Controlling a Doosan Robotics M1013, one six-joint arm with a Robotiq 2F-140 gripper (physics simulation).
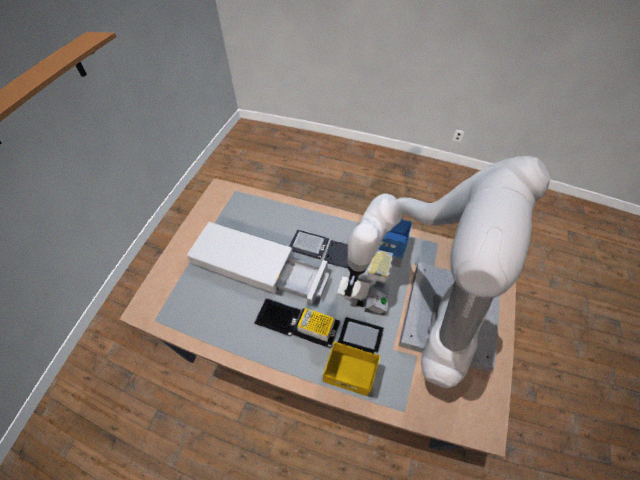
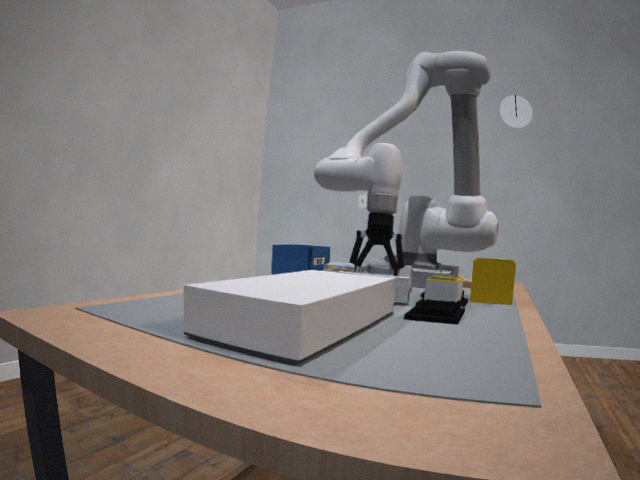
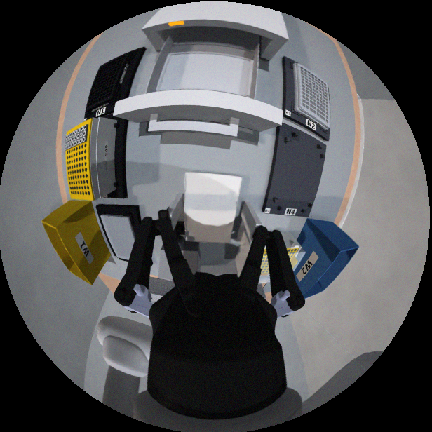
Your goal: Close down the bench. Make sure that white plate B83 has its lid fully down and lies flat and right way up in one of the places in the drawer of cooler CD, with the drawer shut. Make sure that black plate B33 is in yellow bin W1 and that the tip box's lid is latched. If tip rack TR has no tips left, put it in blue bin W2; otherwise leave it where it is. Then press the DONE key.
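Seen in the pictures: arm's base at its link origin: [image 2: 416, 266].
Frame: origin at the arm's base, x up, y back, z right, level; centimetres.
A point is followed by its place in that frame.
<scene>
My gripper [image 1: 355, 293] @[y -44.0, x -4.8, z 4.3 cm] [image 2: 375, 269] [image 3: 212, 203] is open. Its fingers stand on either side of a smooth-topped white plate [image 1: 343, 287] @[y -47.1, x -4.6, z 2.9 cm] [image 3: 213, 200], without holding it; its label is unreadable. The white cooler [image 1: 240, 254] @[y -94.2, x 2.5, z 0.8 cm] [image 2: 310, 287] @[y -101.9, x 2.5, z -1.3 cm] [image 3: 215, 17] has its drawer [image 1: 302, 277] @[y -65.8, x -4.6, z 2.1 cm] [image 3: 205, 72] pulled out, with no plate visible inside. A black plate [image 1: 279, 315] @[y -68.5, x -3.4, z -18.3 cm] [image 3: 106, 80] lies on nest N1. A yellow-topped tip rack [image 1: 316, 322] @[y -52.4, x 1.4, z -18.1 cm] [image 2: 444, 288] @[y -59.0, x -0.8, z -18.5 cm] [image 3: 79, 165] has pale circles at one end and dark holes elsewhere. The tip box [image 1: 379, 264] @[y -34.7, x 1.2, z 15.5 cm] [image 3: 280, 259] is partly hidden; its latch is unclear. The green key [image 1: 383, 301] @[y -29.1, x 1.1, z -1.1 cm] sits on a grey box.
Yellow bin W1 [image 1: 351, 369] @[y -34.2, x -5.5, z -30.0 cm] [image 2: 493, 281] @[y -43.2, x 0.4, z -31.4 cm] [image 3: 77, 242] stands beside a black-framed pad [image 1: 361, 335] @[y -34.1, x -4.0, z -16.0 cm] [image 3: 119, 231]. Blue bin W2 [image 1: 395, 240] @[y -30.5, x 5.9, z 26.7 cm] [image 2: 292, 258] @[y -42.6, x 2.2, z 32.1 cm] [image 3: 327, 257] stands near the tip box. A pale gridded plate [image 1: 309, 242] @[y -68.7, x -3.6, z 20.1 cm] [image 3: 312, 95] lies on N2, beside dark nest N4 [image 3: 296, 172].
</scene>
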